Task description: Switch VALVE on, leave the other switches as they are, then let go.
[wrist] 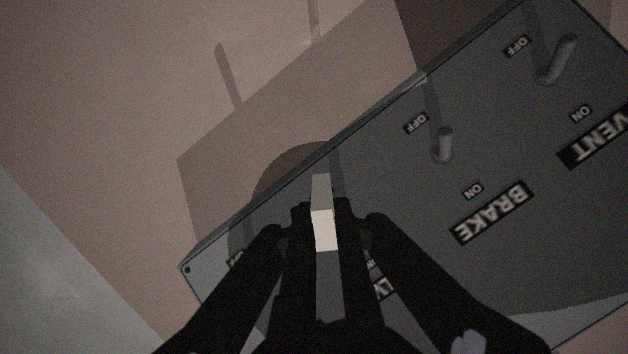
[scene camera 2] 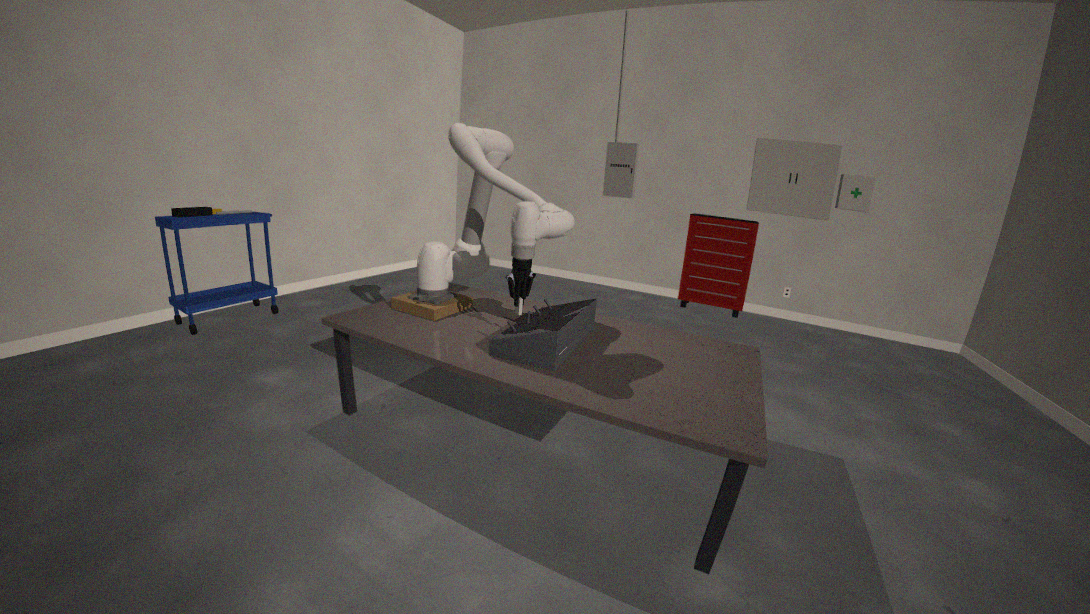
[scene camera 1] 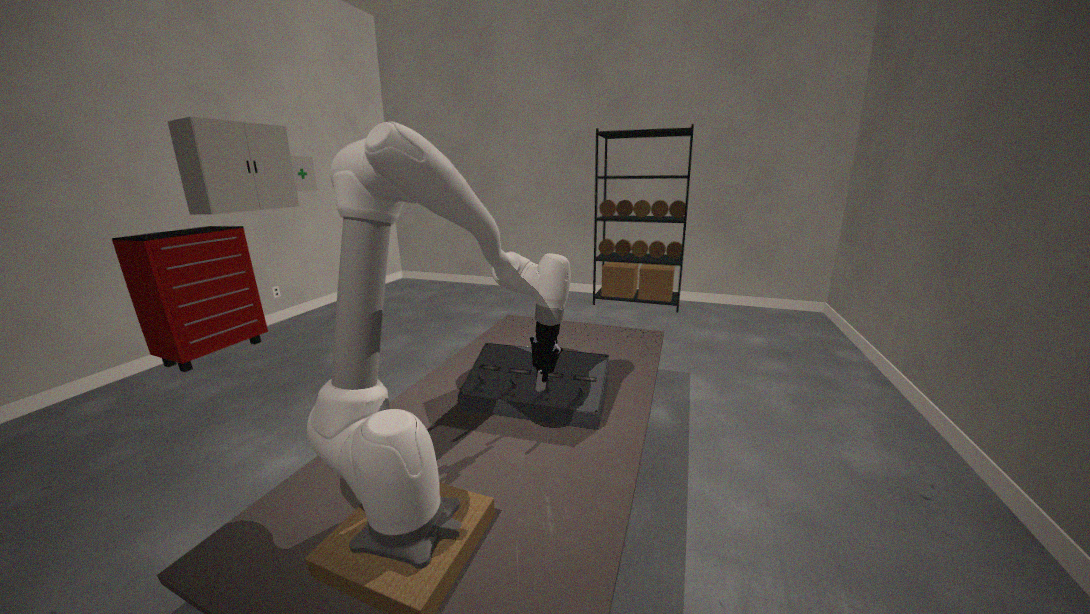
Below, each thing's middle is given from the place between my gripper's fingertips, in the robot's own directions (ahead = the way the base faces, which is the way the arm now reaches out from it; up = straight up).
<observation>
My gripper is now 12 cm short of the dark switch panel (scene camera 1: 562,403), 5 cm to the right of it and 4 cm above it.
</observation>
